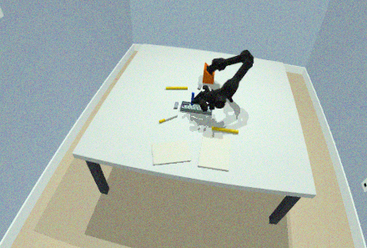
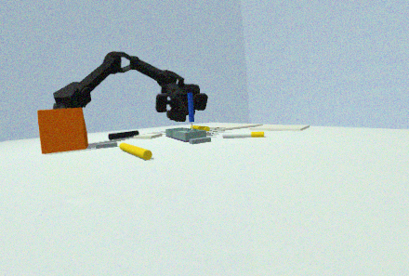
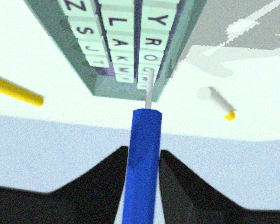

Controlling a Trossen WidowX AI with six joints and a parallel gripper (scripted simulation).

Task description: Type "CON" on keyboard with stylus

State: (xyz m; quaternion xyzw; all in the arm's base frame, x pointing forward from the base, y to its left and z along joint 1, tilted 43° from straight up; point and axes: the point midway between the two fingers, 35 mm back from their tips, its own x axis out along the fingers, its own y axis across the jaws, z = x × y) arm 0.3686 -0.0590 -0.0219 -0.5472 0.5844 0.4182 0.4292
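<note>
Now: the small grey block 10 cm to the right of my gripper tip, 7 cm below it and 3 cm behind it. Also, from my gripper tip: stylus tip (5 cm below); then black stylus (24 cm to the left, 18 cm behind, 7 cm below); then white-and-yellow marker (14 cm to the right, 11 cm ahead, 7 cm below).
</note>
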